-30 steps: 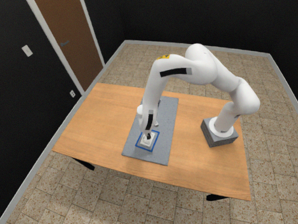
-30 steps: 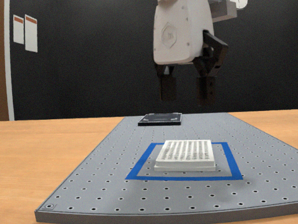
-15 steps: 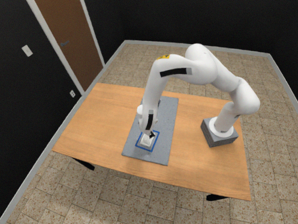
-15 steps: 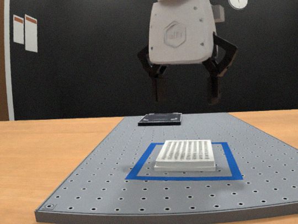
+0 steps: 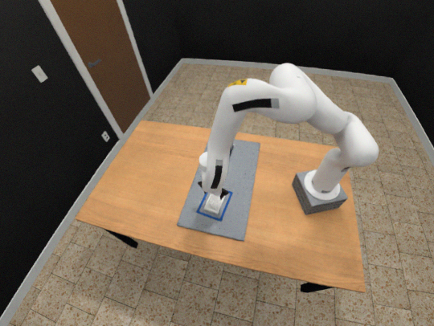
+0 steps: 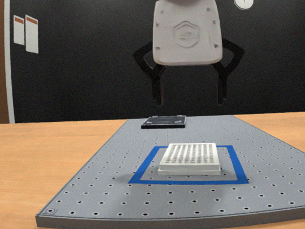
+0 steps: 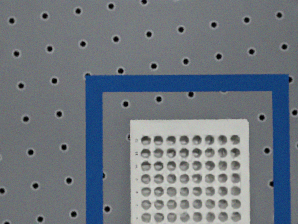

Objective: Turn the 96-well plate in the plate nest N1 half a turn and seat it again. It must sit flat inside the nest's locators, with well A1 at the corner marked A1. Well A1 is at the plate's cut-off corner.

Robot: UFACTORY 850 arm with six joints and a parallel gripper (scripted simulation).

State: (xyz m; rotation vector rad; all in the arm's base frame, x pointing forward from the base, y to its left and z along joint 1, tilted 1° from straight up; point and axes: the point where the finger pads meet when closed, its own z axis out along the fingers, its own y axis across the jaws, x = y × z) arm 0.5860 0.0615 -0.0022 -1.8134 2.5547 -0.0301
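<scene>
My hand is 9 cm above the white 96-well plate. Round my hand: plate nest N1: 3 cm behind, 38 cm to the right, 9 cm below.
</scene>
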